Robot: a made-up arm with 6 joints. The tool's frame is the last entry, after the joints. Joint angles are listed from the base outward. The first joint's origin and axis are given. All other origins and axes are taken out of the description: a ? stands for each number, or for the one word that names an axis. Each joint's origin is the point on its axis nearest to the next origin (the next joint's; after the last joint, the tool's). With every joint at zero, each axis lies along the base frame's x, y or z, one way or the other. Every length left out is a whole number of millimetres.
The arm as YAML. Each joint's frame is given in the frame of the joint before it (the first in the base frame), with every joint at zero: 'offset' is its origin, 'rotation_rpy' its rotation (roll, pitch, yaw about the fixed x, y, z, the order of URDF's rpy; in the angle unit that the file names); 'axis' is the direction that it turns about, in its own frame. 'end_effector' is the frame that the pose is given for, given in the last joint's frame.
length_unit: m
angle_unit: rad
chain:
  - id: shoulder
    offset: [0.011, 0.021, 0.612]
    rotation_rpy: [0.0, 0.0, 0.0]
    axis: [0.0, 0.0, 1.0]
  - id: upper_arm
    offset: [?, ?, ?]
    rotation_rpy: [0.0, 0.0, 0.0]
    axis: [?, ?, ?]
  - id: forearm
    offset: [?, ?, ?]
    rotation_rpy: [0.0, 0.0, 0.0]
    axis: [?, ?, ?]
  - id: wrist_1
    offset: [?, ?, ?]
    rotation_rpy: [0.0, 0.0, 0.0]
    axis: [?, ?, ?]
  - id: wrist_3
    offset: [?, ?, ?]
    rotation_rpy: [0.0, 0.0, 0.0]
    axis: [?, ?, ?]
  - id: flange
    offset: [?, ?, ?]
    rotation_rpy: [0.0, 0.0, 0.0]
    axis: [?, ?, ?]
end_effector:
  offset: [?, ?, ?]
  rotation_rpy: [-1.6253, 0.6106, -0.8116]
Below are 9 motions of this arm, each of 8 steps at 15 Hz.
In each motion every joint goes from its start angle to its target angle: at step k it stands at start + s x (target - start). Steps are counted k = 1, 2, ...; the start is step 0. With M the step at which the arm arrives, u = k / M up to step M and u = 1 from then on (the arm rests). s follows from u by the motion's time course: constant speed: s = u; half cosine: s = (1 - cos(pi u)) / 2; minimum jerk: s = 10 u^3 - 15 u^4 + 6 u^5.
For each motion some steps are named. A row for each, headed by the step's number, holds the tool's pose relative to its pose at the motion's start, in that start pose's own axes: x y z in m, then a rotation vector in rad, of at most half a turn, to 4 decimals.
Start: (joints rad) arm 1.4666 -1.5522 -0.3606 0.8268 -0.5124 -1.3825
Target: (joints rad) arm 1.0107 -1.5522 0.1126 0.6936 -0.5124 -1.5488
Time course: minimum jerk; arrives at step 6
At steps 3, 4, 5, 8:
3: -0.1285 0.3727 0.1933 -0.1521 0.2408 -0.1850
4: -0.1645 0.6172 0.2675 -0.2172 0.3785 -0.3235
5: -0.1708 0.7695 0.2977 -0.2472 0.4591 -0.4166
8: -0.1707 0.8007 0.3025 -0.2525 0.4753 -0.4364

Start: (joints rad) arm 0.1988 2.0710 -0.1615 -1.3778 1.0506 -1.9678
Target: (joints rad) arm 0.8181 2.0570 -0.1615 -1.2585 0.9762 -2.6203
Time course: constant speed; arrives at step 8
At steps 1, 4, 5, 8:
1: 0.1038 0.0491 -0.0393 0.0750 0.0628 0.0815
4: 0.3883 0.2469 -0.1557 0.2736 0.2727 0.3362
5: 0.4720 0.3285 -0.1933 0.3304 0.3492 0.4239
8: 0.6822 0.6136 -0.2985 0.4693 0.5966 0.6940

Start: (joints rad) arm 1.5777 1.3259 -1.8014 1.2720 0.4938 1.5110
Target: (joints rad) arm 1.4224 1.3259 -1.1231 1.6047 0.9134 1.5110
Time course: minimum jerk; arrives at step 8
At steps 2, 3, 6, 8:
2: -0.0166 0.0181 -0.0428 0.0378 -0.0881 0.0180
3: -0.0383 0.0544 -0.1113 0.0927 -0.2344 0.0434
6: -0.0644 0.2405 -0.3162 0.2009 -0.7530 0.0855
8: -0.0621 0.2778 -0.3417 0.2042 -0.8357 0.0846

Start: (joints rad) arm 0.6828 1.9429 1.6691 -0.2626 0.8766 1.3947
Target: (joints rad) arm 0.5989 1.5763 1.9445 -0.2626 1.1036 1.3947
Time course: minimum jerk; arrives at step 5
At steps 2, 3, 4, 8:
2: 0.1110 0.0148 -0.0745 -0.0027 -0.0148 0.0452
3: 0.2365 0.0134 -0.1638 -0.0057 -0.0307 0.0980
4: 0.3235 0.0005 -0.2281 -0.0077 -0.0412 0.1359
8: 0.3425 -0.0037 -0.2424 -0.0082 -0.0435 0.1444

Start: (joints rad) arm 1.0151 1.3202 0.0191 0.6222 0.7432 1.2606
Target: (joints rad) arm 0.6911 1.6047 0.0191 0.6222 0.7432 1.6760
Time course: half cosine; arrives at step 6
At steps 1, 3, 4, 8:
1: -0.0174 0.0105 -0.0474 -0.0061 -0.0483 -0.0106
3: -0.0979 0.0947 -0.3611 -0.0589 -0.3596 -0.0927
4: -0.1174 0.1530 -0.5449 -0.0999 -0.5379 -0.1502
8: -0.1161 0.2155 -0.7278 -0.1484 -0.7147 -0.2142

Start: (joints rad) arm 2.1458 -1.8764 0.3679 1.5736 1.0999 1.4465
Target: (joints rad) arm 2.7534 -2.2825 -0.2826 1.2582 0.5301 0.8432
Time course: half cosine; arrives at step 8
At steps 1, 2, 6, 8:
1: 0.0276 0.0212 0.0432 0.0091 0.0729 -0.0274
2: 0.1162 0.0812 0.1603 0.0372 0.2792 -0.1121
6: 0.9732 0.3349 0.6220 0.3044 1.5477 -0.8791
8: 1.1773 0.3321 0.6385 0.3775 1.7880 -1.0767

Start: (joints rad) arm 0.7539 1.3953 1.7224 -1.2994 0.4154 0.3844
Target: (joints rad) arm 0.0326 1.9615 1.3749 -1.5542 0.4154 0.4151
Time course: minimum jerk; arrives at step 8
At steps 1, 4, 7, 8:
1: -0.0018 -0.0156 0.0006 -0.0084 -0.0014 -0.0015
4: -0.0929 -0.4628 0.1182 -0.2544 -0.0444 -0.0707
7: -0.2762 -0.7892 0.3852 -0.4833 -0.0973 -0.1829
8: -0.2840 -0.7969 0.3955 -0.4905 -0.0994 -0.1873

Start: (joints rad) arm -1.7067 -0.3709 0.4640 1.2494 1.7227 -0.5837
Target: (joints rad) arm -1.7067 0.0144 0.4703 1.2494 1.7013 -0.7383
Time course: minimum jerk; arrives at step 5
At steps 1, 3, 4, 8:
1: 0.0184 -0.0226 -0.0180 -0.0123 -0.0063 -0.0025
3: 0.2256 -0.2875 -0.1685 -0.1438 -0.0753 -0.0318
4: 0.3145 -0.4066 -0.2065 -0.1978 -0.1045 -0.0449
8: 0.3344 -0.4337 -0.2129 -0.2098 -0.1111 -0.0479

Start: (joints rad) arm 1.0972 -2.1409 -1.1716 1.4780 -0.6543 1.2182
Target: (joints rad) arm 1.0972 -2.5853 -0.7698 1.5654 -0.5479 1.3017
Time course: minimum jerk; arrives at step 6
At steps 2, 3, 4, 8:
2: 0.0144 -0.1041 0.0174 -0.0115 -0.0387 0.0161
3: 0.0378 -0.2443 0.0567 -0.0275 -0.0923 0.0386
4: 0.0649 -0.3783 0.1132 -0.0436 -0.1461 0.0613
8: 0.0865 -0.4700 0.1643 -0.0553 -0.1850 0.0778

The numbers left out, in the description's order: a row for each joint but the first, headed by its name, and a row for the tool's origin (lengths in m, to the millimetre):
upper_arm: xyz 0.019 -0.004 0.0, axis 0.0 1.0 0.0
forearm: xyz -0.013 0.0 1.104, axis 0.0 1.0 0.0
wrist_1: xyz 0.016 0.0 0.531, axis 0.0 0.0 1.0
wrist_3: xyz -0.003 0.016 0.0, axis 0.0 1.0 0.0
flange: xyz 0.023 0.0 0.188, axis 0.0 0.0 1.0
tool: xyz 0.004 0.017 0.0

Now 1 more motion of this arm.
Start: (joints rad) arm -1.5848 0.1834 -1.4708 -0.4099 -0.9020 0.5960
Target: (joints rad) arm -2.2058 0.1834 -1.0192 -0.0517 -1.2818 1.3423
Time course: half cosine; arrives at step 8
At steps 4, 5, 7, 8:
4: 0.0233 0.0814 0.1409 -0.5096 -0.4823 -0.0974
5: 0.0392 0.1212 0.1804 -0.6970 -0.6542 -0.1031
7: 0.0689 0.1807 0.2214 -0.9491 -0.8842 -0.0840
8: 0.0738 0.1891 0.2257 -0.9831 -0.9153 -0.0789

